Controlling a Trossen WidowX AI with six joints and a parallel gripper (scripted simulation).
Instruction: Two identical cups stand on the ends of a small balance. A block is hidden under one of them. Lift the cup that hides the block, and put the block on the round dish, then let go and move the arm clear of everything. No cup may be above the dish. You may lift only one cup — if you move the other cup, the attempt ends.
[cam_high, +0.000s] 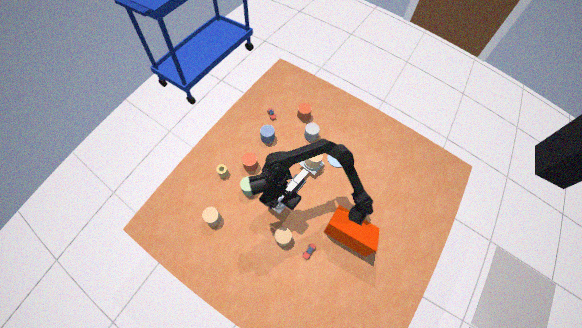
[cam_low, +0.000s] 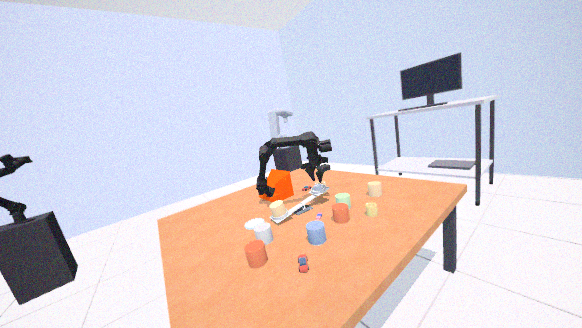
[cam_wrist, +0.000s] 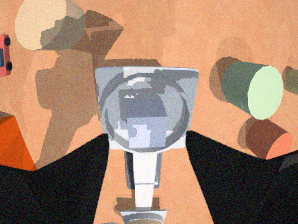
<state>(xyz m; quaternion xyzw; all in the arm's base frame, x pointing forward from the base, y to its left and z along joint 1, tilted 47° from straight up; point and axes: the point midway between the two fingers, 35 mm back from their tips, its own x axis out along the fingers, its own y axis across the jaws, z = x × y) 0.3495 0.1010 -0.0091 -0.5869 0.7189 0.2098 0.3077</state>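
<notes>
Now: gripper tip 16 cm past the pale blue round dish, 35 cm to the left of it and 12 cm above it. From my gripper tip the other things lie so: small white balance: 2 cm behind, 12 cm to the right, 9 cm below; blue cup: 22 cm ahead, 30 cm to the right, 8 cm below; green cup: 14 cm ahead, 2 cm to the right, 8 cm below.
</notes>
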